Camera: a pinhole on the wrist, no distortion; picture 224 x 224 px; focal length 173.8 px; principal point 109.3 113.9 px. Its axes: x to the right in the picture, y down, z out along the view. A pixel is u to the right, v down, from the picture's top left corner.
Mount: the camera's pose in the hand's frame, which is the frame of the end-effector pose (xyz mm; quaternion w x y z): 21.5 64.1 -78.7 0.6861 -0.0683 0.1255 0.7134
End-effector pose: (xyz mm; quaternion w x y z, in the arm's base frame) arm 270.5 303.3 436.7 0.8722 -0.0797 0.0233 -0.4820
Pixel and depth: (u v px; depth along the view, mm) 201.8 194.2 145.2
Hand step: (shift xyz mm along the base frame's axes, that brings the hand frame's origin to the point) 132.4 129.7 15.0
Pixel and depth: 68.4 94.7 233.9
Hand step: 118.0 1.0 146.3
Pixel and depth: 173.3 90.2 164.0
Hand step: 175.7 49.8 34.4
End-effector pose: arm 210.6 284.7 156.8 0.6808 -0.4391 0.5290 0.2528
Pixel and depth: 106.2 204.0 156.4
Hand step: -57.9 123.6 15.3
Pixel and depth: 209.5 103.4 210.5
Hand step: -134.7 188.2 -115.3
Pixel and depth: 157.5 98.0 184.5
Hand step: -75.8 145.7 -96.4
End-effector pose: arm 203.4 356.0 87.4 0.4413 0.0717 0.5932 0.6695
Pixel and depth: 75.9 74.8 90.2
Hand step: -59.6 48.0 44.2
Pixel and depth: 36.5 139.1 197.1
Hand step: 57.5 110.2 65.9
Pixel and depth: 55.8 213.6 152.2
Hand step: 55.8 34.3 97.0
